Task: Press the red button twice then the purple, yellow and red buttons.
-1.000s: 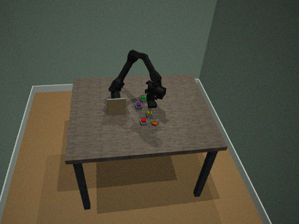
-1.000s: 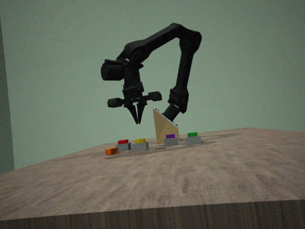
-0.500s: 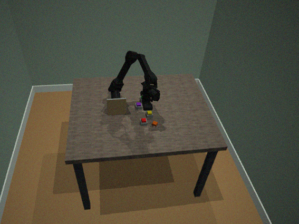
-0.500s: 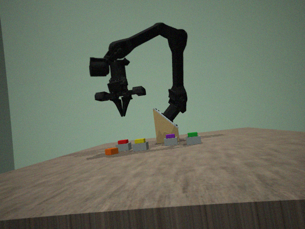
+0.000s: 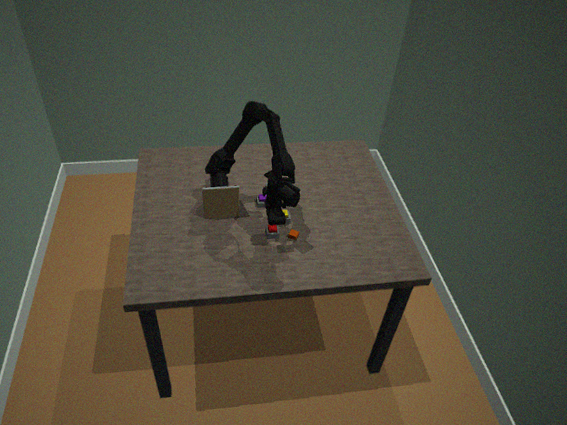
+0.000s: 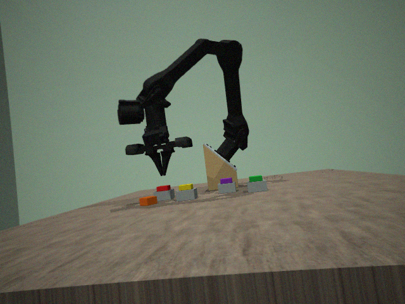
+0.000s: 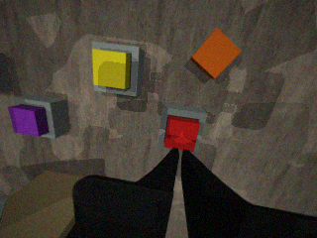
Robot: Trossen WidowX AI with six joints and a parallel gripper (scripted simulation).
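My gripper tip is 40 mm above the red button. Also, from my gripper tip: purple button 10 mm behind, 180 mm to the left, 40 mm below; yellow button 60 mm ahead, 80 mm to the left, 40 mm below; orange block 80 mm ahead, 20 mm to the right, 60 mm below.
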